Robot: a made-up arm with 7 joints. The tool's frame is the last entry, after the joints. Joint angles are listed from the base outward.
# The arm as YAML. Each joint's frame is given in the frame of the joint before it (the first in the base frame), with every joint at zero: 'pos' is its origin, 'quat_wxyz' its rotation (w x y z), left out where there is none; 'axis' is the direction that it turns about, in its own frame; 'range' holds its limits. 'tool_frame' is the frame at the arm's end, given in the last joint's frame.
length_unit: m
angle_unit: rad
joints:
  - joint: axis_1
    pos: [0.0, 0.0, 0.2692]
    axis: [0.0, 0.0, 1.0]
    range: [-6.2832, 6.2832]
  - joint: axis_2
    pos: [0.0, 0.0, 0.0]
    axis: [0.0, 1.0, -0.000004]
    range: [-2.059, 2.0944]
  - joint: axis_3
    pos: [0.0, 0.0, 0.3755]
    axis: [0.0, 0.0, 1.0]
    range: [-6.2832, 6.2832]
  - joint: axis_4
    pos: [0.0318, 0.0, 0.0]
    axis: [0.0, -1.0, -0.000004]
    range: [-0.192, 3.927]
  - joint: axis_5
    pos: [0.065, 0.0, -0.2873]
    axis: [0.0, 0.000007, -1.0]
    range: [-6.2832, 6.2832]
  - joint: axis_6
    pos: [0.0, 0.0, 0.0]
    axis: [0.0, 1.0, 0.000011]
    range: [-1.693, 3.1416]
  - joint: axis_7
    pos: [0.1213, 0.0, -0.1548]
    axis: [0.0, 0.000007, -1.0]
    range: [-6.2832, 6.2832]
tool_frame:
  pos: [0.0, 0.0, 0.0]
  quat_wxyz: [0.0, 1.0, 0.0, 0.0]
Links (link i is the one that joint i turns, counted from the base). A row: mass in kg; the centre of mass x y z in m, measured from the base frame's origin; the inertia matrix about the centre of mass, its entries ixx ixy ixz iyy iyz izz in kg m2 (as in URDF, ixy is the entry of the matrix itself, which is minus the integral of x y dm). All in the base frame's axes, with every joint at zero. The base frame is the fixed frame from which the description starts. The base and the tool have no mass.
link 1: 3.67; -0.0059 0.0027 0.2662; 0.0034 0 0 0.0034 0 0.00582
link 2: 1.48; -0.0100 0.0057 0.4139; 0.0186 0 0 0.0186 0 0.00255
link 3: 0.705; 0.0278 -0.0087 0.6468; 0.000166 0 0 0.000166 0 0.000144
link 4: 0.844; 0.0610 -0.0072 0.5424; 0.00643 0 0.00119 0.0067 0 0.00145
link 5: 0.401; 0.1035 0.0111 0.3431; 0.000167 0 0 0.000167 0 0.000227
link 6: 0.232; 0.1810 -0.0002 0.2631; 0.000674 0 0.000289 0.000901 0 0.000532
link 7: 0.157; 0.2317 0.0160 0.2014; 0.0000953 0 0 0.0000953 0 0.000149
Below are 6 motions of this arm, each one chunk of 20 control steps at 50 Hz.
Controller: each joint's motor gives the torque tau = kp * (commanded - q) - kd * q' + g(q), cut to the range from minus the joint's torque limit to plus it. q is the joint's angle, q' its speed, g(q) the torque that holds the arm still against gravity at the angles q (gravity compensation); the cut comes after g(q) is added. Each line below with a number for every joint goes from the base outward.
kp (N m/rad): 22 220 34 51 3.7 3 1.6
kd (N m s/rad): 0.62 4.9 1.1 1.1 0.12 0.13 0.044
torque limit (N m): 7.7 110 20 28 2.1 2.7 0.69
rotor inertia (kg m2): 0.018 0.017 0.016 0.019 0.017 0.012 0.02
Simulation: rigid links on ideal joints. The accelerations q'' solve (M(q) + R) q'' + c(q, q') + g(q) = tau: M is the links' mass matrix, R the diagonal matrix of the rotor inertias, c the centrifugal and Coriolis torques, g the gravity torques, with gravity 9.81 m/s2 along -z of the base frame. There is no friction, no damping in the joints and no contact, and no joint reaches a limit. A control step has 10 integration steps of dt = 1/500 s. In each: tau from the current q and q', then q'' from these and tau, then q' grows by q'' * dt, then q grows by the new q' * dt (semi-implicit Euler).
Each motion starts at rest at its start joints. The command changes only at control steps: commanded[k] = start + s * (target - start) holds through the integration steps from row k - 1 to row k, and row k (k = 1, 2, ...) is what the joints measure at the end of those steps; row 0 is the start. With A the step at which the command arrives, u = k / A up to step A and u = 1 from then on. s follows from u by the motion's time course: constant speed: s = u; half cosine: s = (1 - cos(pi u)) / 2; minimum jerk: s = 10 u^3 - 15 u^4 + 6 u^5; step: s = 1 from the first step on.
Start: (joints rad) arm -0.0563 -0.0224 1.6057 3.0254 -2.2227 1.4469 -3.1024
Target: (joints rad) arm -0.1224 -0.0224 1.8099 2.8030 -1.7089 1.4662 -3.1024
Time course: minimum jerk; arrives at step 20
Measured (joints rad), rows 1 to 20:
1: -0.0563 -0.0224 1.6058 3.0254 -2.2227 1.4469 -3.1024
2: -0.0565 -0.0224 1.6062 3.0252 -2.2226 1.4470 -3.1024
3: -0.0571 -0.0224 1.6075 3.0246 -2.2224 1.4475 -3.1024
4: -0.0586 -0.0225 1.6105 3.0230 -2.2215 1.4488 -3.1025
5: -0.0612 -0.0225 1.6157 3.0195 -2.2194 1.4512 -3.1026
6: -0.0651 -0.0226 1.6235 3.0135 -2.2151 1.4551 -3.1028
7: -0.0704 -0.0227 1.6341 3.0043 -2.2074 1.4608 -3.1032
8: -0.0767 -0.0228 1.6472 2.9913 -2.1950 1.4679 -3.1036
9: -0.0838 -0.0228 1.6628 2.9744 -2.1765 1.4761 -3.1042
10: -0.0912 -0.0226 1.6802 2.9540 -2.1507 1.4846 -3.1049
11: -0.0985 -0.0222 1.6988 2.9307 -2.1167 1.4924 -3.1057
12: -0.1052 -0.0217 1.7181 2.9054 -2.0739 1.4987 -3.1066
13: -0.1111 -0.0209 1.7371 2.8793 -2.0223 1.5028 -3.1075
14: -0.1159 -0.0201 1.7551 2.8536 -1.9625 1.5043 -3.1083
15: -0.1195 -0.0193 1.7713 2.8298 -1.8959 1.5031 -3.1091
16: -0.1220 -0.0187 1.7851 2.8088 -1.8247 1.4996 -3.1096
17: -0.1232 -0.0185 1.7963 2.7916 -1.7518 1.4944 -3.1098
18: -0.1232 -0.0189 1.8048 2.7789 -1.6805 1.4884 -3.1096
19: -0.1219 -0.0197 1.8107 2.7709 -1.6145 1.4823 -3.1090
20: -0.1196 -0.0211 1.8146 2.7675 -1.5574 1.4766 -3.1080

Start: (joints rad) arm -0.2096 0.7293 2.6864 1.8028 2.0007 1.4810 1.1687
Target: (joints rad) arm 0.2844 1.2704 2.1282 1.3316 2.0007 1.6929 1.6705
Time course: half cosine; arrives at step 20
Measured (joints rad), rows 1 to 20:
1: -0.2094 0.7298 2.6865 1.8021 2.0007 1.4810 1.1687
2: -0.2086 0.7320 2.6870 1.7985 2.0009 1.4813 1.1690
3: -0.2064 0.7380 2.6876 1.7893 2.0008 1.4825 1.1698
4: -0.2019 0.7493 2.6874 1.7728 1.9999 1.4857 1.1716
5: -0.1943 0.7670 2.6847 1.7485 1.9972 1.4922 1.1753
6: -0.1832 0.7914 2.6775 1.7176 1.9917 1.5030 1.1814
7: -0.1684 0.8223 2.6642 1.6824 1.9827 1.5189 1.1909
8: -0.1498 0.8591 2.6434 1.6453 1.9699 1.5401 1.2046
9: -0.1278 0.9010 2.6145 1.6090 1.9540 1.5664 1.2229
10: -0.1029 0.9468 2.5774 1.5756 1.9365 1.5973 1.2465
11: -0.0758 0.9954 2.5327 1.5463 1.9197 1.6320 1.2755
12: -0.0473 1.0453 2.4810 1.5215 1.9064 1.6693 1.3099
13: -0.0179 1.0952 2.4236 1.5009 1.8996 1.7079 1.3494
14: 0.0118 1.1433 2.3618 1.4835 1.9019 1.7459 1.3936
15: 0.0413 1.1882 2.2971 1.4680 1.9153 1.7815 1.4418
16: 0.0705 1.2285 2.2315 1.4529 1.9407 1.8127 1.4930
17: 0.0993 1.2628 2.1671 1.4375 1.9776 1.8377 1.5461
18: 0.1279 1.2904 2.1062 1.4212 2.0248 1.8545 1.5999
19: 0.1565 1.3104 2.0514 1.4047 2.0797 1.8617 1.6530
20: 0.1851 1.3225 2.0047 1.3890 2.1392 1.8580 1.7039

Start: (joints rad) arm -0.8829 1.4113 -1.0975 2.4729 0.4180 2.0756 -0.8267
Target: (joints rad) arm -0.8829 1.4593 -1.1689 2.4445 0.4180 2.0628 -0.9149
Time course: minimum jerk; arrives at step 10
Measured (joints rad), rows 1 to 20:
1: -0.8829 1.4114 -1.0977 2.4729 0.4181 2.0756 -0.8267
2: -0.8827 1.4118 -1.0991 2.4729 0.4185 2.0757 -0.8268
3: -0.8823 1.4132 -1.1033 2.4727 0.4198 2.0757 -0.8273
4: -0.8812 1.4163 -1.1117 2.4720 0.4221 2.0755 -0.8285
5: -0.8795 1.4213 -1.1241 2.4703 0.4251 2.0748 -0.8308
6: -0.8773 1.4282 -1.1392 2.4671 0.4279 2.0730 -0.8346
7: -0.8747 1.4364 -1.1541 2.4623 0.4295 2.0701 -0.8402
8: -0.8722 1.4451 -1.1661 2.4563 0.4288 2.0661 -0.8476
9: -0.8702 1.4533 -1.1728 2.4499 0.4256 2.0614 -0.8567
10: -0.8690 1.4602 -1.1736 2.4441 0.4202 2.0570 -0.8671
11: -0.8689 1.4653 -1.1697 2.4396 0.4139 2.0536 -0.8785
12: -0.8696 1.4689 -1.1637 2.4368 0.4083 2.0518 -0.8904
13: -0.8711 1.4709 -1.1578 2.4357 0.4048 2.0518 -0.9026
14: -0.8729 1.4717 -1.1537 2.4358 0.4039 2.0535 -0.9144
15: -0.8749 1.4713 -1.1518 2.4367 0.4058 2.0565 -0.9258
16: -0.8770 1.4699 -1.1521 2.4381 0.4099 2.0602 -0.9362
17: -0.8790 1.4677 -1.1542 2.4396 0.4155 2.0642 -0.9455
18: -0.8809 1.4650 -1.1576 2.4412 0.4216 2.0681 -0.9534
19: -0.8828 1.4622 -1.1616 2.4428 0.4274 2.0714 -0.9598
20: -0.8845 1.4594 -1.1657 2.4443 0.4322 2.0739 -0.9646

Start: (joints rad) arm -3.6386 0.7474 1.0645 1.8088 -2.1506 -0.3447 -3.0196
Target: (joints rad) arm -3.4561 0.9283 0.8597 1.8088 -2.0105 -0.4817 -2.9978
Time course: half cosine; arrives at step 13
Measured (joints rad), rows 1 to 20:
1: -3.6385 0.7477 1.0645 1.8091 -2.1505 -0.3450 -3.0196
2: -3.6377 0.7492 1.0643 1.8103 -2.1498 -0.3465 -3.0196
3: -3.6355 0.7532 1.0634 1.8133 -2.1474 -0.3507 -3.0196
4: -3.6310 0.7607 1.0607 1.8186 -2.1419 -0.3589 -3.0197
5: -3.6237 0.7726 1.0547 1.8256 -2.1316 -0.3721 -3.0198
6: -3.6133 0.7888 1.0441 1.8335 -2.1151 -0.3905 -3.0200
7: -3.6000 0.8089 1.0280 1.8408 -2.0918 -0.4135 -3.0203
8: -3.5843 0.8321 1.0058 1.8459 -2.0622 -0.4398 -3.0206
9: -3.5669 0.8570 0.9781 1.8474 -2.0276 -0.4672 -3.0209
10: -3.5487 0.8823 0.9460 1.8448 -1.9909 -0.4932 -3.0209
11: -3.5304 0.9065 0.9114 1.8377 -1.9553 -0.5148 -3.0206
12: -3.5130 0.9281 0.8767 1.8266 -1.9247 -0.5290 -3.0197
13: -3.4970 0.9455 0.8446 1.8125 -1.9027 -0.5331 -3.0181
14: -3.4830 0.9579 0.8176 1.7968 -1.8924 -0.5255 -3.0157
15: -3.4714 0.9648 0.7977 1.7819 -1.8960 -0.5065 -3.0124
16: -3.4619 0.9669 0.7860 1.7701 -1.9139 -0.4784 -3.0082
17: -3.4544 0.9651 0.7825 1.7632 -1.9449 -0.4451 -3.0031
18: -3.4482 0.9604 0.7861 1.7620 -1.9858 -0.4109 -2.9974
19: -3.4430 0.9539 0.7951 1.7663 -2.0321 -0.3803 -2.9914
20: -3.4385 0.9465 0.8079 1.7749 -2.0786 -0.3565 -2.9853

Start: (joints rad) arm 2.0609 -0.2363 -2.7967 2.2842 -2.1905 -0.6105 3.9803
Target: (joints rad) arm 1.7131 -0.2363 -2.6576 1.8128 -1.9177 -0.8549 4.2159
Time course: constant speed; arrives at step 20
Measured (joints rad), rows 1 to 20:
1: 2.0587 -0.2354 -2.7942 2.2802 -2.1889 -0.6097 3.9804
2: 2.0524 -0.2330 -2.7879 2.2686 -2.1837 -0.6080 3.9809
3: 2.0423 -0.2297 -2.7787 2.2497 -2.1737 -0.6069 3.9821
4: 2.0296 -0.2266 -2.7683 2.2257 -2.1591 -0.6080 3.9843
5: 2.0154 -0.2246 -2.7580 2.1992 -2.1406 -0.6127 3.9877
6: 2.0004 -0.2243 -2.7485 2.1718 -2.1193 -0.6216 3.9925
7: 1.9849 -0.2255 -2.7400 2.1444 -2.0966 -0.6347 3.9990
8: 1.9690 -0.2280 -2.7326 2.1171 -2.0737 -0.6511 4.0073
9: 1.9526 -0.2312 -2.7260 2.0897 -2.0517 -0.6699 4.0174
10: 1.9354 -0.2345 -2.7201 2.0623 -2.0316 -0.6901 4.0294
11: 1.9173 -0.2376 -2.7146 2.0349 -2.0143 -0.7106 4.0431
12: 1.8983 -0.2400 -2.7094 2.0079 -2.0002 -0.7306 4.0585
13: 1.8785 -0.2417 -2.7043 1.9816 -1.9895 -0.7496 4.0755
14: 1.8578 -0.2426 -2.6993 1.9564 -1.9819 -0.7670 4.0938
15: 1.8364 -0.2427 -2.6942 1.9323 -1.9770 -0.7828 4.1132
16: 1.8143 -0.2422 -2.6891 1.9094 -1.9738 -0.7969 4.1333
17: 1.7918 -0.2413 -2.6838 1.8875 -1.9715 -0.8095 4.1540
18: 1.7691 -0.2401 -2.6785 1.8662 -1.9691 -0.8208 4.1749
19: 1.7464 -0.2388 -2.6731 1.8451 -1.9656 -0.8310 4.1957
20: 1.7238 -0.2377 -2.6677 1.8240 -1.9604 -0.8406 4.2162

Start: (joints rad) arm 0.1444 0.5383 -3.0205 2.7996 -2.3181 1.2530 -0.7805
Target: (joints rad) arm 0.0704 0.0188 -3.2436 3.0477 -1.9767 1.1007 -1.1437
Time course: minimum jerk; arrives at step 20
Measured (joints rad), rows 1 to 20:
1: 0.1444 0.5382 -3.0206 2.7998 -2.3181 1.2530 -0.7805
2: 0.1442 0.5375 -3.0211 2.8012 -2.3179 1.2527 -0.7806
3: 0.1435 0.5348 -3.0229 2.8060 -2.3172 1.2521 -0.7808
4: 0.1419 0.5287 -3.0269 2.8168 -2.3158 1.2511 -0.7816
5: 0.1391 0.5174 -3.0342 2.8349 -2.3134 1.2503 -0.7832
6: 0.1351 0.4997 -3.0451 2.8607 -2.3101 1.2508 -0.7862
7: 0.1298 0.4751 -3.0599 2.8928 -2.3058 1.2541 -0.7913
8: 0.1234 0.4435 -3.0781 2.9284 -2.3005 1.2613 -0.7992
9: 0.1160 0.4053 -3.0988 2.9645 -2.2939 1.2730 -0.8104
10: 0.1076 0.3613 -3.1209 2.9979 -2.2855 1.2888 -0.8256
11: 0.0977 0.3126 -3.1432 3.0259 -2.2744 1.3067 -0.8453
12: 0.0862 0.2608 -3.1645 3.0464 -2.2600 1.3238 -0.8696
13: 0.0728 0.2075 -3.1841 3.0581 -2.2413 1.3361 -0.8987
14: 0.0586 0.1547 -3.2014 3.0608 -2.2177 1.3389 -0.9321
15: 0.0466 0.1043 -3.2158 3.0547 -2.1890 1.3284 -0.9695
16: 0.0411 0.0587 -3.2268 3.0408 -2.1546 1.3026 -1.0098
17: 0.0450 0.0197 -3.2336 3.0201 -2.1140 1.2627 -1.0521
18: 0.0564 -0.0114 -3.2362 2.9942 -2.0660 1.2122 -1.0949
19: 0.0710 -0.0342 -3.2352 2.9657 -2.0109 1.1544 -1.1367
20: 0.0849 -0.0493 -3.2321 2.9385 -1.9508 1.0925 -1.1762

